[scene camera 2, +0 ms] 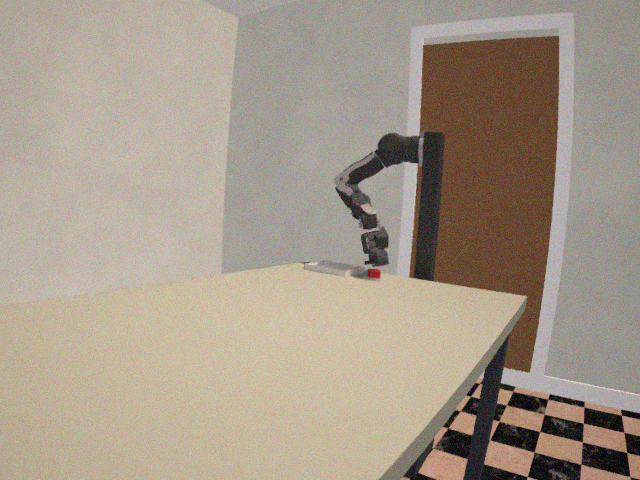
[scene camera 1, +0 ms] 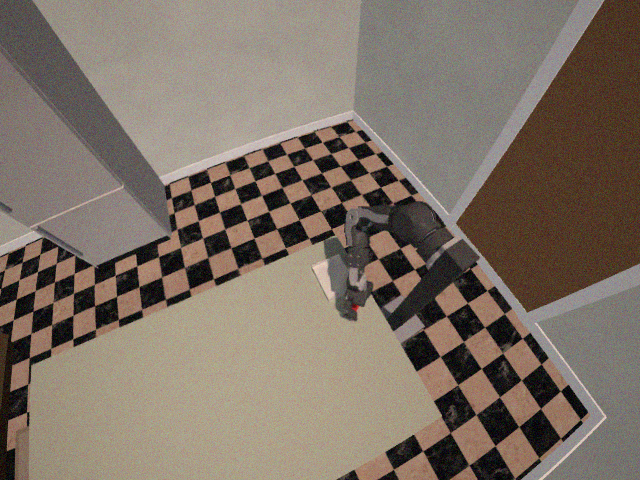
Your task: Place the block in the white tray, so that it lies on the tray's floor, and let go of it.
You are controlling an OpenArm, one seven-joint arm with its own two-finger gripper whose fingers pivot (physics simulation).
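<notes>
A small red block (scene camera 1: 355, 307) (scene camera 2: 374, 273) sits on the table beside the white tray, outside it. The shallow white tray (scene camera 1: 322, 276) (scene camera 2: 326, 269) lies near the table's far corner; the arm and its shadow cover part of it in scene camera 1. My gripper (scene camera 1: 356, 305) (scene camera 2: 376, 264) is open with nothing between its fingers. It hangs a little above the block, pointing down. In scene camera 1 it partly hides the block; in scene camera 2 a small gap shows between the fingertips and the block.
The pale table top (scene camera 1: 206, 382) (scene camera 2: 232, 361) stretches away from the arm. The dark post (scene camera 1: 434, 286) (scene camera 2: 431, 206) that carries the arm stands at the table's edge. A grey cabinet (scene camera 1: 98, 227) stands on the checkered floor, off the table.
</notes>
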